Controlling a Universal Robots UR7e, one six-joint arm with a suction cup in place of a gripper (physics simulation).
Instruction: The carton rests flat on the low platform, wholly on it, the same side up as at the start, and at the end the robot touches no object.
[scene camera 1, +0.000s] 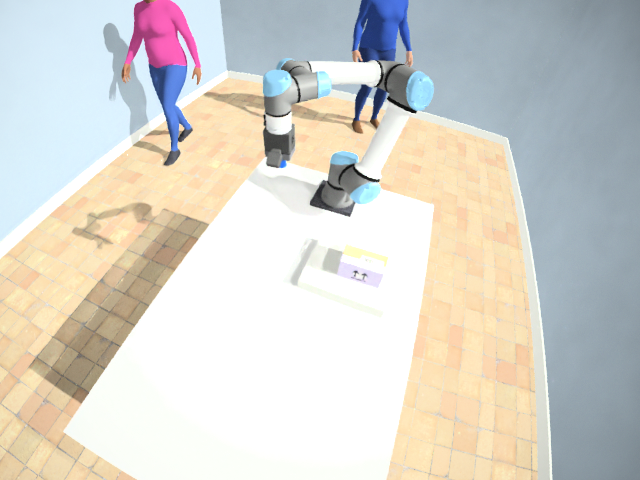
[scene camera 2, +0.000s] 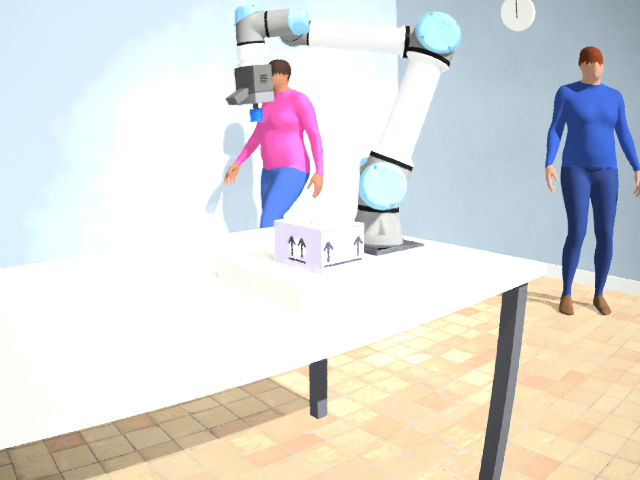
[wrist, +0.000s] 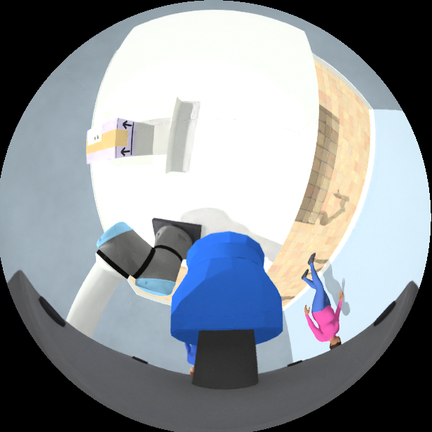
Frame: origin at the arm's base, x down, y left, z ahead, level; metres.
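Where they show: hand, its tool point: (scene camera 1: 281, 164) (scene camera 2: 256, 121); arm's base, origin of its link: (scene camera 1: 337, 197) (scene camera 2: 375, 240).
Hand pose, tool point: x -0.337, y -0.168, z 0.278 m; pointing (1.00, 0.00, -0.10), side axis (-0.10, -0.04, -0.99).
Observation:
Each offset is from my tool point to the top centre of the thing. Level surfaces: height alone.
The carton @[dx +0.215, dy +0.349, dz +0.112 m] (scene camera 1: 361, 268) (scene camera 2: 299, 245) (wrist: 111, 141), pale lilac with a yellow tape strip and arrows pointing up, stands upright and flat on the low white platform @[dx +0.305, dy +0.313, dz +0.124 m] (scene camera 1: 320, 287) (scene camera 2: 263, 285) (wrist: 159, 137). It is on the platform's right part in scene camera 1; its underside at the far right edge is hard to judge against the white. My gripper, a blue suction cup (scene camera 1: 280, 164) (scene camera 2: 256, 114) (wrist: 227, 245), hangs high in the air, well apart from the carton and platform, with nothing on it. Its suction is open.
The white table @[dx +0.353 m] (scene camera 1: 248, 382) (scene camera 2: 129, 330) (wrist: 250, 165) carries the arm's dark base plate (scene camera 1: 320, 198) (scene camera 2: 392, 249) behind the platform. A person in pink (scene camera 1: 162, 36) (scene camera 2: 286, 124) (wrist: 325, 320) and a person in blue (scene camera 1: 384, 25) (scene camera 2: 590, 129) stand on the floor beyond the table.

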